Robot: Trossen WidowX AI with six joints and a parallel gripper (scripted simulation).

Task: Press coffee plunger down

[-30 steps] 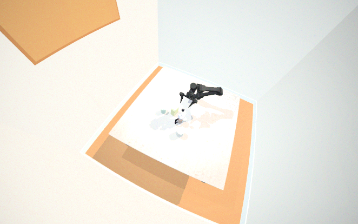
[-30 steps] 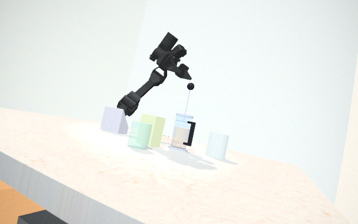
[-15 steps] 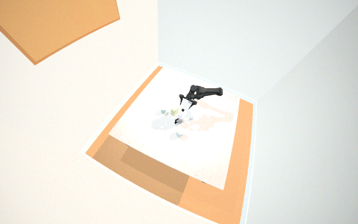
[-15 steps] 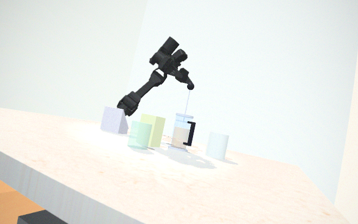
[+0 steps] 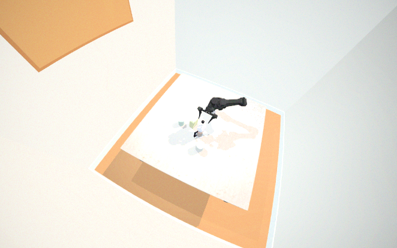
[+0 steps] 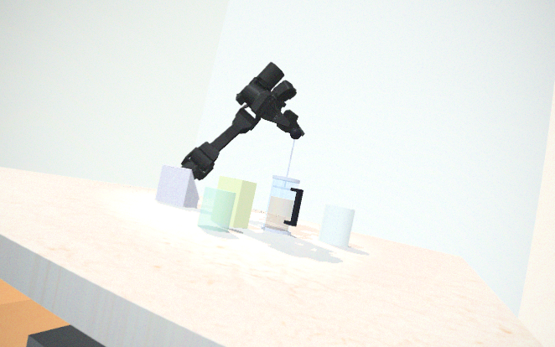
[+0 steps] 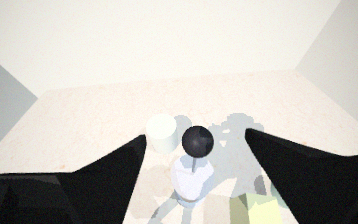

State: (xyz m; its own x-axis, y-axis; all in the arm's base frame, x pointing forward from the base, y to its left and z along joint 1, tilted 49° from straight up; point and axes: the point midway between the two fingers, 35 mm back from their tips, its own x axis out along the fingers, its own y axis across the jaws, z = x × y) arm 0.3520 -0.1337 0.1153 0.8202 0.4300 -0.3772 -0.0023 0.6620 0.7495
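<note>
My gripper tip is now 1 cm short of the glass coffee press, 1 cm to the left of it and 14 cm above it.
</note>
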